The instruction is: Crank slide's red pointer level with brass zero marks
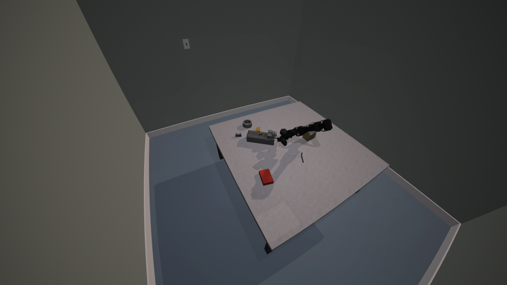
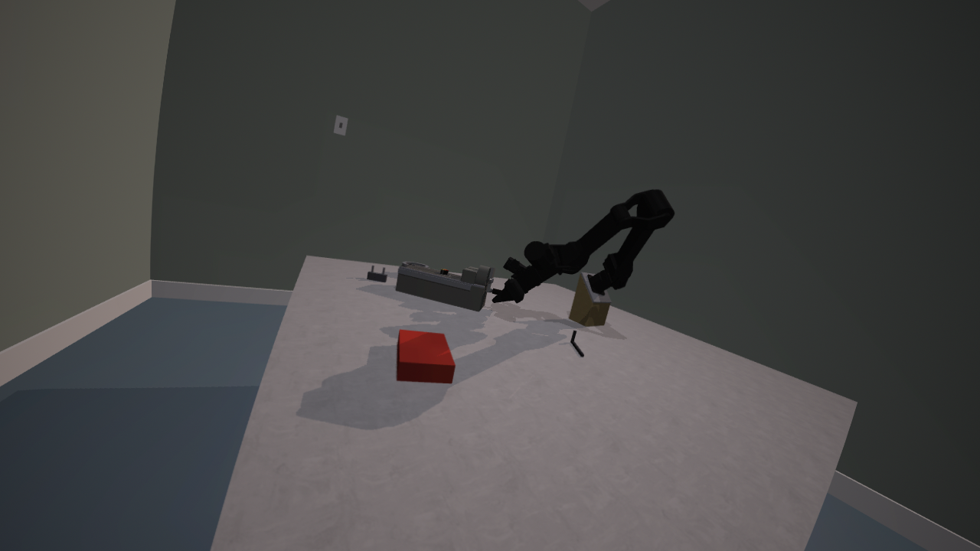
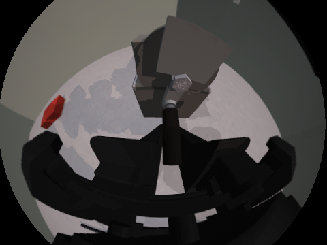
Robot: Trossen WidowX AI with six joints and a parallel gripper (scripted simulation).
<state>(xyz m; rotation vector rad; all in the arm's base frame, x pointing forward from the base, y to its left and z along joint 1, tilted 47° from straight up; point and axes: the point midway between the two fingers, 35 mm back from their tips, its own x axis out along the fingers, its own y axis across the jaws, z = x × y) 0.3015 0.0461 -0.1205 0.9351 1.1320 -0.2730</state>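
Now: the red pointer 12 cm ahead of my gripper tip, 10 cm to the right of it and 5 cm above it. Round my gripper tip: black crank handle: 3 cm above, 1 cm to the left, 1 cm behind; yellow block: 24 cm to the right, 8 cm ahead, 2 cm below; black bent key: 25 cm to the left, 10 cm behind, 2 cm below.
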